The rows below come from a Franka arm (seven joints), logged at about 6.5 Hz.
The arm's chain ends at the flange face. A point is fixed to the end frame.
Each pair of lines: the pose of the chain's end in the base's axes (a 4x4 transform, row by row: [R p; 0 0 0 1], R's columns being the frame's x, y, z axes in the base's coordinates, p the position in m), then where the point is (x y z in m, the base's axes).
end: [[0.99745 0.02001 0.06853 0.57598], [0.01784 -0.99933 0.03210 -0.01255], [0.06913 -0.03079 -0.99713 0.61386], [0 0 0 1]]
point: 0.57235 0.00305 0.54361
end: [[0.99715 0.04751 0.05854 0.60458], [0.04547 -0.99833 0.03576 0.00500], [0.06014 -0.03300 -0.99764 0.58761], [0 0 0 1]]
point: 0.59988 0.02062 0.51743
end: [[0.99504 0.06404 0.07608 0.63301], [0.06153 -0.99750 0.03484 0.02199], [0.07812 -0.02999 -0.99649 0.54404], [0 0 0 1]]
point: 0.62933 0.03740 0.47375
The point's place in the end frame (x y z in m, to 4 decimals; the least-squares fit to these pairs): -0.0082 -0.0135 0.0703
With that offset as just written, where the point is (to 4 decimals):
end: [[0.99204 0.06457 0.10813 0.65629], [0.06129 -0.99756 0.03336 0.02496], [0.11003 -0.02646 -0.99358 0.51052], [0 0 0 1]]
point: 0.6549 0.0403 0.4401
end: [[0.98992 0.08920 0.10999 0.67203], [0.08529 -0.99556 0.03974 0.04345], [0.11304 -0.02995 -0.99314 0.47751], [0 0 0 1]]
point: 0.6704 0.0590 0.4072
